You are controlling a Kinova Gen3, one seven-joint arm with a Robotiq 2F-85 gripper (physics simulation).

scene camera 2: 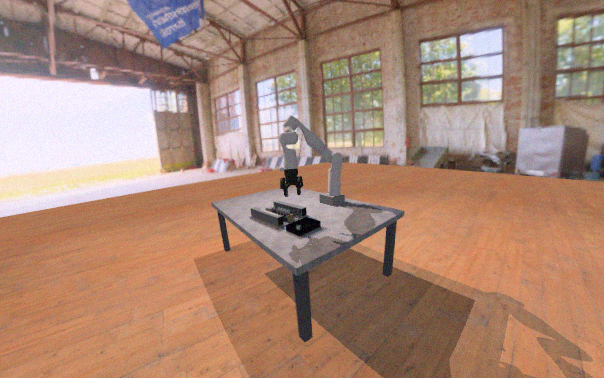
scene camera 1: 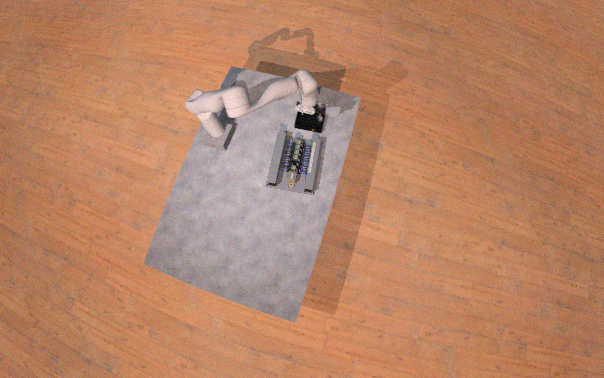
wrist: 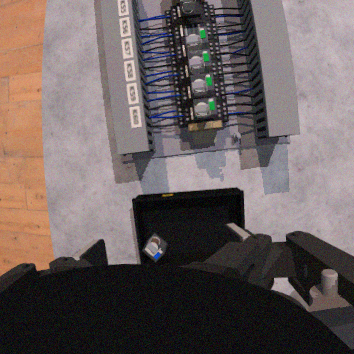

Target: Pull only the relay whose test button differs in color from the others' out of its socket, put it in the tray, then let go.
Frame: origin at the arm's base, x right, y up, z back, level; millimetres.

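Seen in the pictures: gripper, fingertip midpoint: (scene camera 2: 292, 195) (scene camera 1: 311, 114) (wrist: 164, 245); arm's base, link origin: (scene camera 2: 333, 194) (scene camera 1: 217, 130).
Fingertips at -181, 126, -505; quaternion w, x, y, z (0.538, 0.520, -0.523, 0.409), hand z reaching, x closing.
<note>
Offsets run from my fingertips to a thing's top centre, as dx, dy, dz. "spot": to the spot under its first point. Level surfaces: height alone.
The relay with the blue test button {-82, -139, -35} (wrist: 155, 247) lies in the black tray {-53, -151, +19} (wrist: 190, 192) (scene camera 1: 302, 125) (scene camera 2: 303, 232), near its left wall in the wrist view and turned askew. My gripper (wrist: 164, 245) (scene camera 2: 292, 193) is open and empty above the tray, its fingertips wide apart and clear of the relay. Several relays with green test buttons, such as the end relay {+121, -117, +35} (wrist: 203, 108), sit in the socket row between the two grey wire ducts. A dark socket position {spot: +258, -134, +15} (wrist: 188, 7) shows farther up the row, cut by the view's top edge.
The left grey duct {+213, -124, -75} (wrist: 112, 75) carries labels up to K60, and the right duct {+237, -124, +119} (wrist: 277, 75) runs parallel to it. Blue and black wires run from both ducts to the sockets. A tan end block {+102, -146, +38} (wrist: 205, 125) closes the row on the tray side. All stand on the grey table {dy -186} (scene camera 1: 240, 225).
</note>
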